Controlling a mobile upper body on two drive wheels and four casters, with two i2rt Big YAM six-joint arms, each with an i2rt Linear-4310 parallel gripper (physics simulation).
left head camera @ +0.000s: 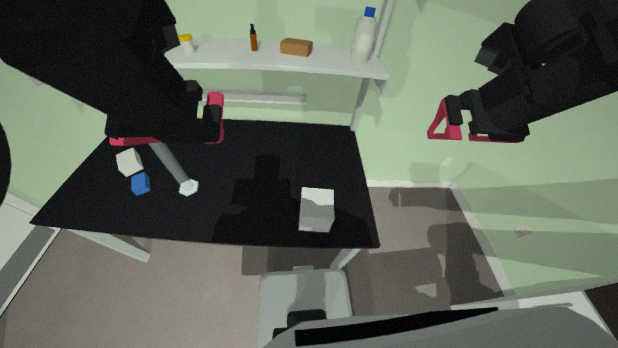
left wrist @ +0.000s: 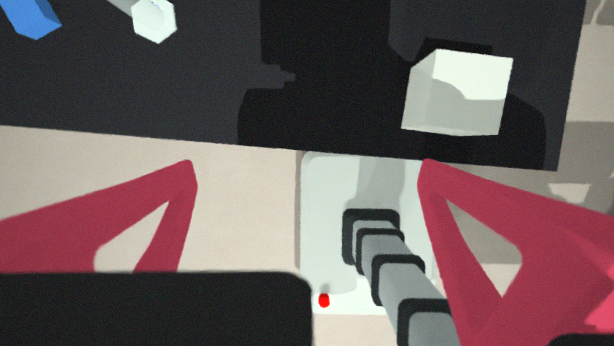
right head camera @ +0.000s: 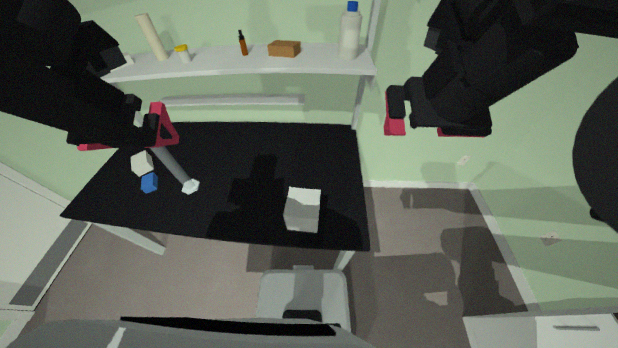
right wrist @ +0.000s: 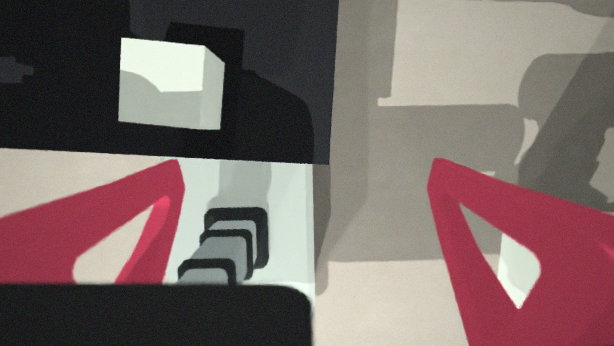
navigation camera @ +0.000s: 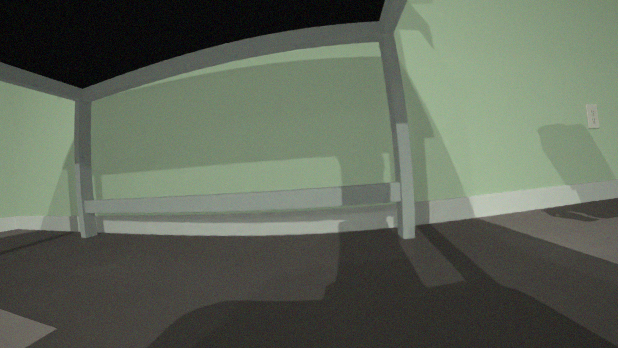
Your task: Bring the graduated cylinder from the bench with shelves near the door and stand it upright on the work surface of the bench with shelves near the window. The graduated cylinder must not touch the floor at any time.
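Observation:
The graduated cylinder, a clear grey tube with a pale hexagonal base, stands on the black work surface of the bench with shelves, at its left part. Its upper end is hidden behind my left gripper in both head views. In the left wrist view its base shows at the top left. My left gripper is open and empty, in front of and above the bench's near edge. My right gripper is open and empty, farther right. The bench near the window does not show.
A white block and a blue block lie left of the cylinder. A white box stands near the front right. The shelf holds bottles and a brown block. Bench legs show low down.

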